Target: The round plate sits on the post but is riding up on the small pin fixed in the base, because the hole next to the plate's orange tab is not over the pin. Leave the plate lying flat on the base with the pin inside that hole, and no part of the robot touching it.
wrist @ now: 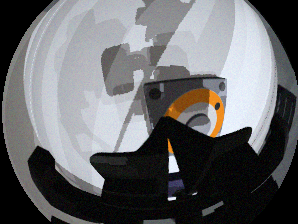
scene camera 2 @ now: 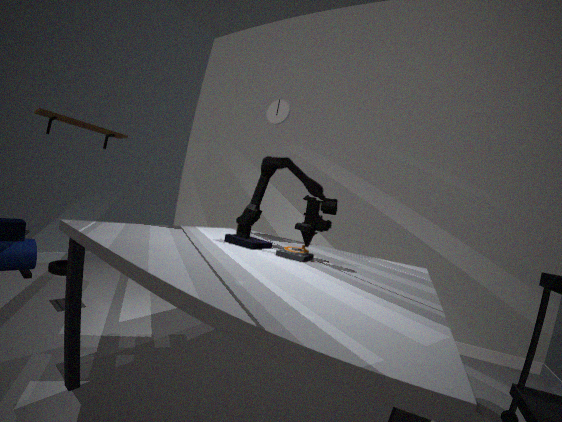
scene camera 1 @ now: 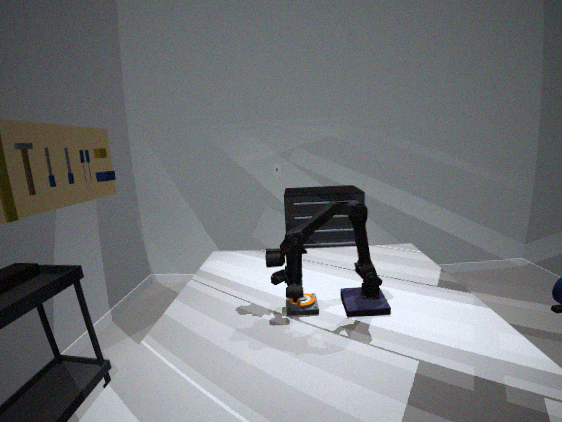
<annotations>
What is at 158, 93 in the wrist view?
A grey square base.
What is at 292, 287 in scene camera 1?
The gripper.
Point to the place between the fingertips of the gripper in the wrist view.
165, 120
</annotations>
